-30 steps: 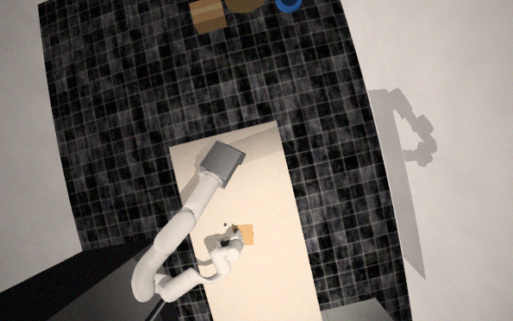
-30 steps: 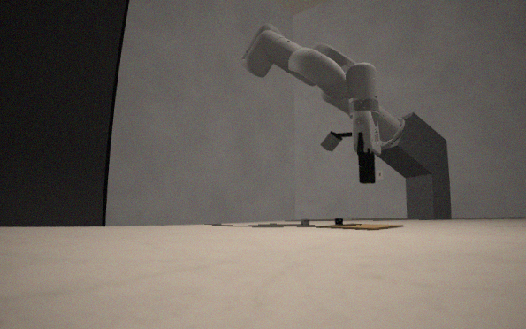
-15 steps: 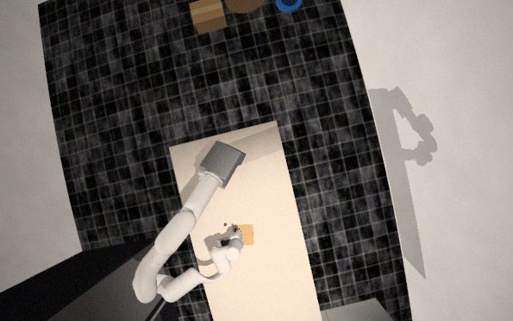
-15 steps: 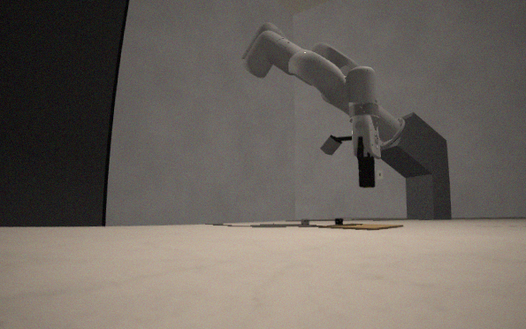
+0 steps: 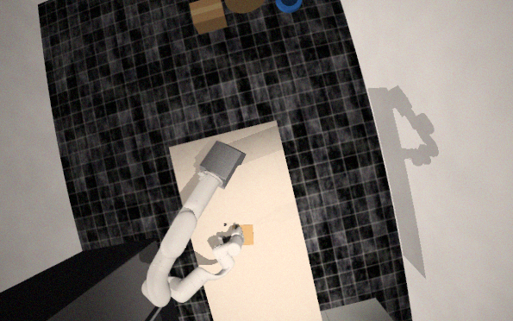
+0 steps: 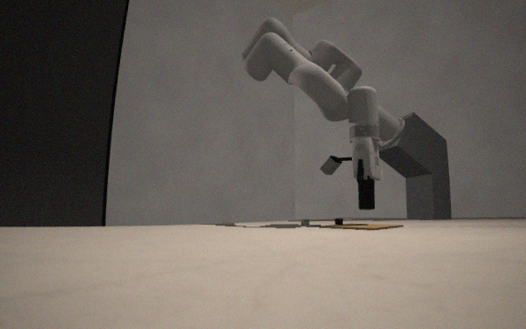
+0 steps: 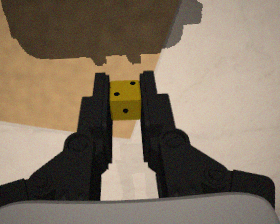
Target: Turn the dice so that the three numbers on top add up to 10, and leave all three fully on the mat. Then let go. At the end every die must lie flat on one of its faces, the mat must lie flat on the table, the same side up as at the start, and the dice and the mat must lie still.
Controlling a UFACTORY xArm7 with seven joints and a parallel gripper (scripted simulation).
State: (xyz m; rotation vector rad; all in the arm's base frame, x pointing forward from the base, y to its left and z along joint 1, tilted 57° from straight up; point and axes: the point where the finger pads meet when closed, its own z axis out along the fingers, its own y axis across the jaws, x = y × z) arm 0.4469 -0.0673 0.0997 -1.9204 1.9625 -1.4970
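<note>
The tan mat lies 6 cm below my hand, 5 cm ahead of it and 1 cm to the right of it. From my hand the other things lie so: pale die: 15 cm to the right, 5 cm below, 1 cm behind; yellow die: 1 cm below; black die: 8 cm behind, 7 cm to the right, 5 cm below.
</note>
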